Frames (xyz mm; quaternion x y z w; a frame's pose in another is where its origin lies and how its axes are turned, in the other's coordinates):
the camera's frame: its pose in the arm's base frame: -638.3 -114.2 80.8 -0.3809 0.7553 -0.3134 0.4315
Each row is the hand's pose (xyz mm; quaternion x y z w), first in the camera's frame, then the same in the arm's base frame.
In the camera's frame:
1: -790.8 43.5 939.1 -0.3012 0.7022 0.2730 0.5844
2: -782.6 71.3 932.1 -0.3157 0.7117 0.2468 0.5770
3: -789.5 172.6 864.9 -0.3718 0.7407 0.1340 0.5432
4: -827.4 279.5 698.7 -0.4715 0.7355 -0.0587 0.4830
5: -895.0 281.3 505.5 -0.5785 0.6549 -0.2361 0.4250
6: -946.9 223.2 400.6 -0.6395 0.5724 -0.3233 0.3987
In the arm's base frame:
1: 451.6 441.2 -32.3 -0.0737 -0.9429 0.1053 0.3074
2: 434.2 449.5 -55.0 -0.0535 -0.9359 0.1070 0.3315
3: 345.7 517.1 -104.4 0.0340 -0.8975 0.1137 0.4247
4: 177.9 628.1 -102.9 0.2013 -0.8076 0.1007 0.5451
5: 28.1 714.1 6.9 0.3846 -0.6950 0.0476 0.6056
6: -30.1 743.4 120.2 0.4926 -0.6254 -0.0005 0.6052

